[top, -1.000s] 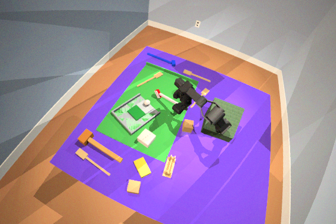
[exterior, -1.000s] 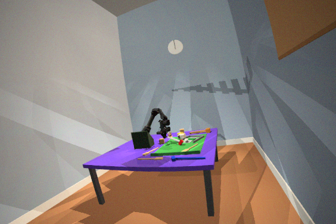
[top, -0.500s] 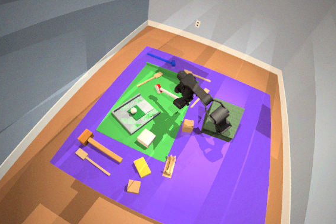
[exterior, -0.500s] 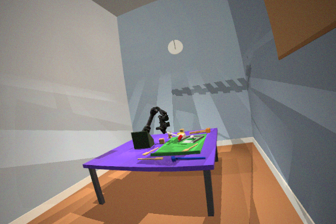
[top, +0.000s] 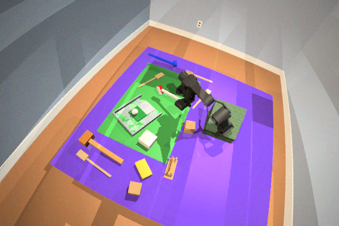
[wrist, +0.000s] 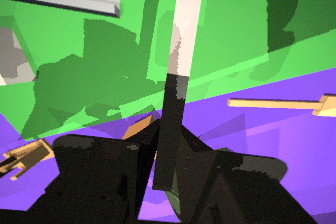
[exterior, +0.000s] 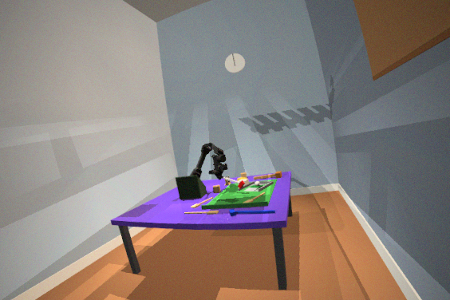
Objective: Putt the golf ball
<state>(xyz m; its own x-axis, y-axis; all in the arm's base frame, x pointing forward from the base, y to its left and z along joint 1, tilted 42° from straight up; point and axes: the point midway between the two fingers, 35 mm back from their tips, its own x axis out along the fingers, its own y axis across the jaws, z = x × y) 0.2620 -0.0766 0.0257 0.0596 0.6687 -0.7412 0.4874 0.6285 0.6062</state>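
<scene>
Now: gripper tip 100 mm short of the red putter and 50 mm to the left of it. The rest, counted from my gripper tip: white golf ball: 310 mm ahead, 90 mm to the left, 90 mm below; then white block: 160 mm ahead, 240 mm to the left, 100 mm below; then green mat: 210 mm ahead, 40 mm to the right, 120 mm below.
</scene>
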